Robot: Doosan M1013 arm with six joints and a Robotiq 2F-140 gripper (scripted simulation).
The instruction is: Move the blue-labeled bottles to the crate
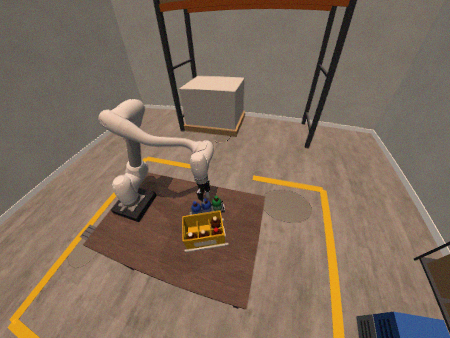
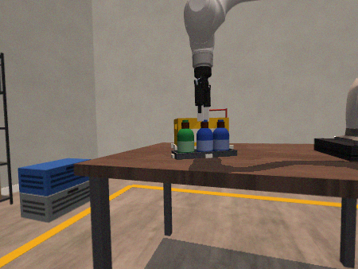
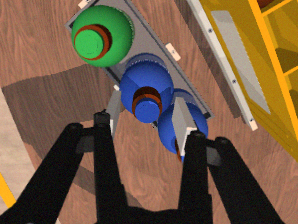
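My gripper is now 7 cm short of the green-labeled bottle, 5 cm to the right of it and 10 cm above it. Round my hand: yellow crate (7 cm ahead, 21 cm to the right, 10 cm below); tray (17 cm below).
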